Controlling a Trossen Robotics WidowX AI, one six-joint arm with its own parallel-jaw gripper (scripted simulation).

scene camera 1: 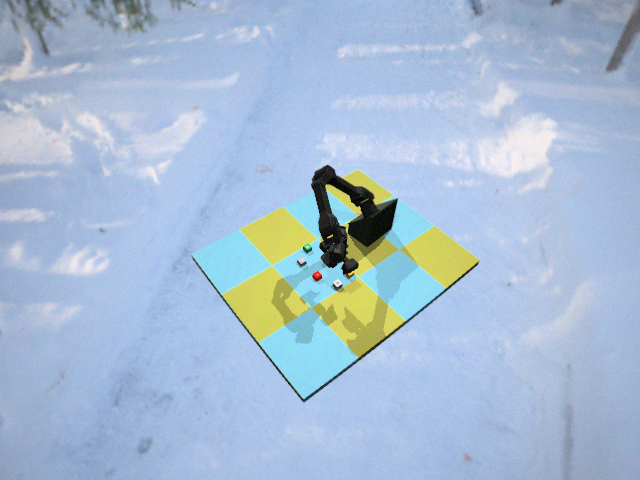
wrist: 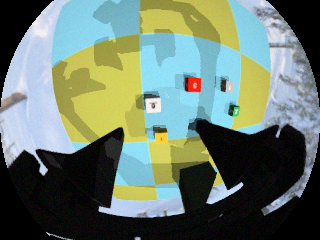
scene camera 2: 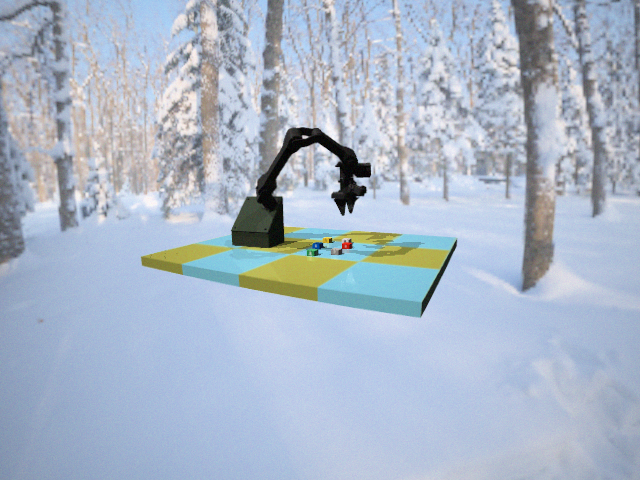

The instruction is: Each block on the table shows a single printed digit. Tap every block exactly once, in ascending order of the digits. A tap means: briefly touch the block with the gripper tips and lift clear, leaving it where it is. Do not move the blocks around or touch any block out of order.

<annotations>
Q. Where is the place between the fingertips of my gripper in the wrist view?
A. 161, 127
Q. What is my gripper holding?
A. Nothing.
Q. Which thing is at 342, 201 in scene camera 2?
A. My gripper.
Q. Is my gripper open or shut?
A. Open.
</annotations>
